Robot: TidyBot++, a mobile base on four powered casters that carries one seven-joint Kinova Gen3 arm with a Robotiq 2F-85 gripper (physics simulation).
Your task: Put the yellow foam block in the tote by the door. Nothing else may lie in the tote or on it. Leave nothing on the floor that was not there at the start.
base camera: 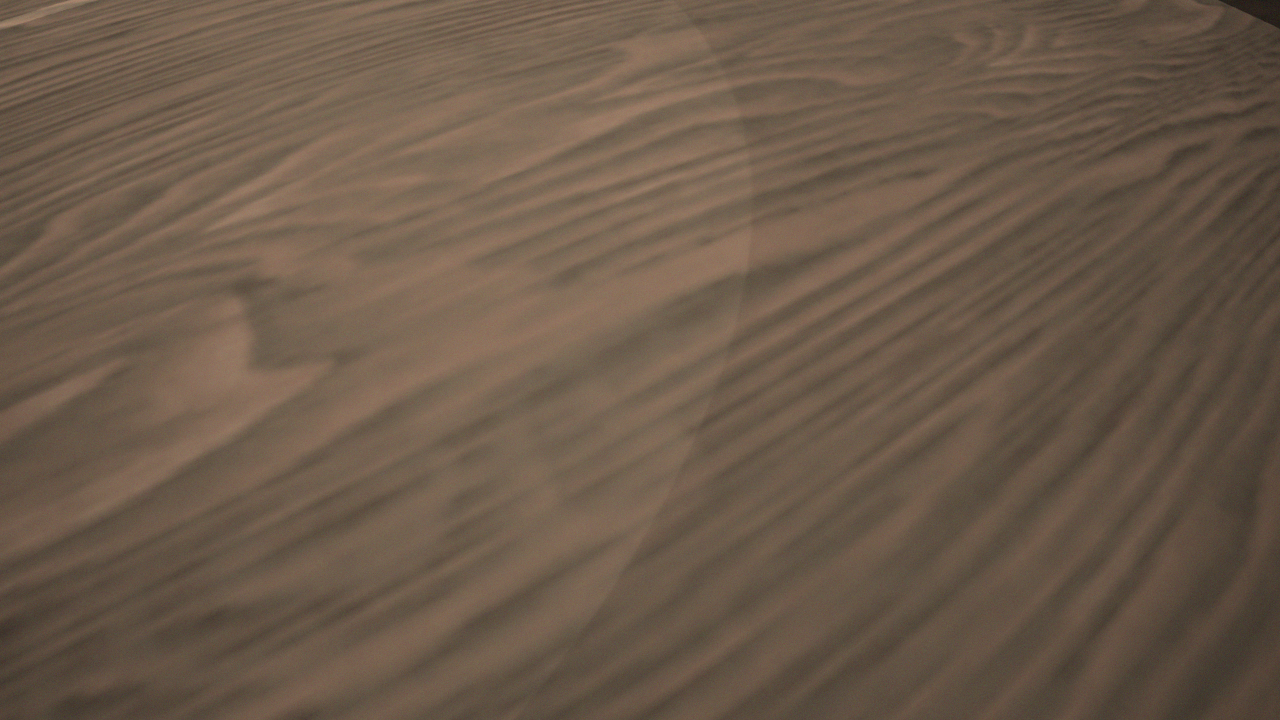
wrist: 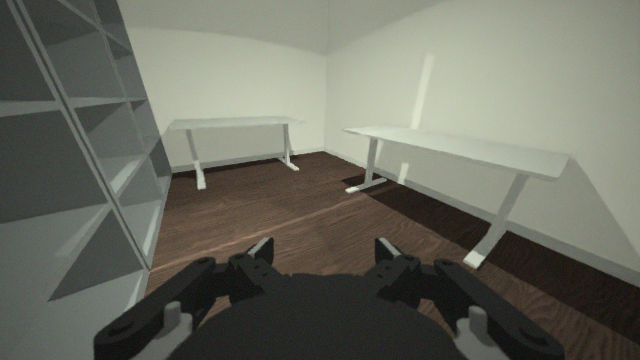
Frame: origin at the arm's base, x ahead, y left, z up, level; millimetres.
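Seen in the pictures: gripper, fingertip midpoint: (wrist: 323,249).
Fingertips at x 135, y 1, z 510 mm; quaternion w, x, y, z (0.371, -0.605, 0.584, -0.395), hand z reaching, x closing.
A point is followed by its place in that frame.
My gripper (wrist: 323,249) {x 135, y 0, z 510 mm} is open in the wrist view, with its two fingers wide apart and no object between them. It points out over the wooden floor (wrist: 300,215) {x 1444, y 209, z -397 mm} (base camera: 537,358) {x 419, y 39, z -397 mm}. The yellow foam block, the tote and the door do not show in either view.
A grey shelf unit (wrist: 62,107) {x 755, y 1059, z 569 mm} stands close on the left in the wrist view. A white table (wrist: 230,121) {x 2368, y 1203, z 323 mm} stands by the back wall. A second white table (wrist: 460,147) {x 1355, y -987, z 323 mm} stands along the right wall, its near foot (wrist: 474,259) {x 975, y -1071, z -372 mm} right of the gripper.
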